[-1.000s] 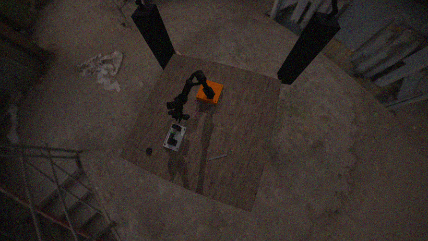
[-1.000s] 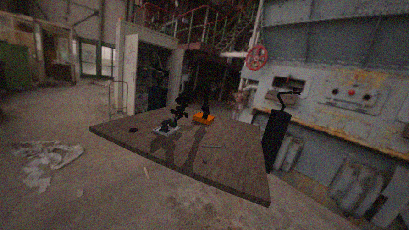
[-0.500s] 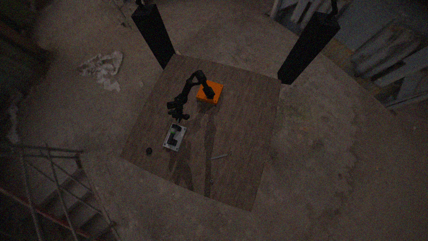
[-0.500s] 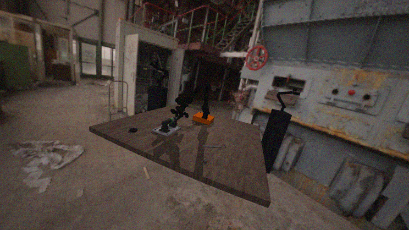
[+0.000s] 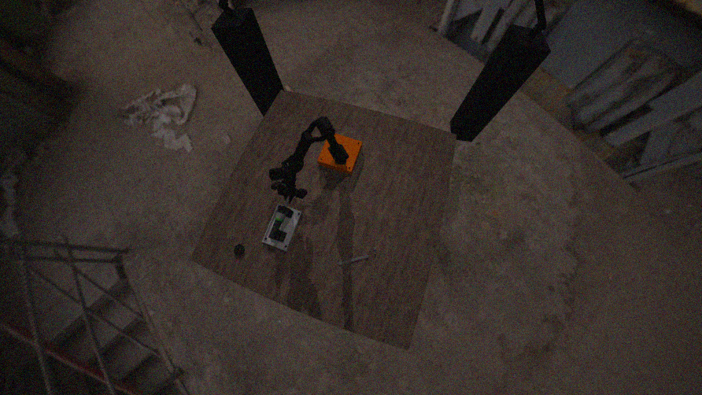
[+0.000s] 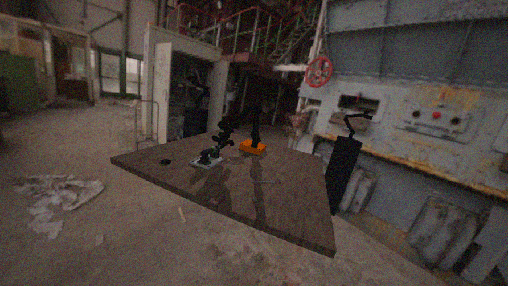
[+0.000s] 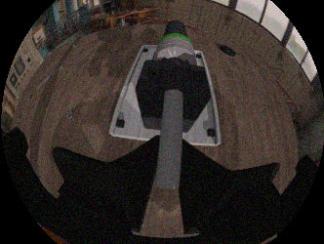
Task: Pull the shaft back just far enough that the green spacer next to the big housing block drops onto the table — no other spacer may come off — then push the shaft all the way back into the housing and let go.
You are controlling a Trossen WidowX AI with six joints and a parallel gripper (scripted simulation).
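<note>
The shaft is 50 mm ahead of my gripper tip, 20 mm above it and 10 mm to the right of it. From my gripper tip the other things lie so: spacer (100 mm ahead, 20 mm to the right, 20 mm above); then nut (450 mm ahead, 360 mm to the left, 50 mm below); then black disc (290 mm ahead, 250 mm to the right, 50 mm below).
</note>
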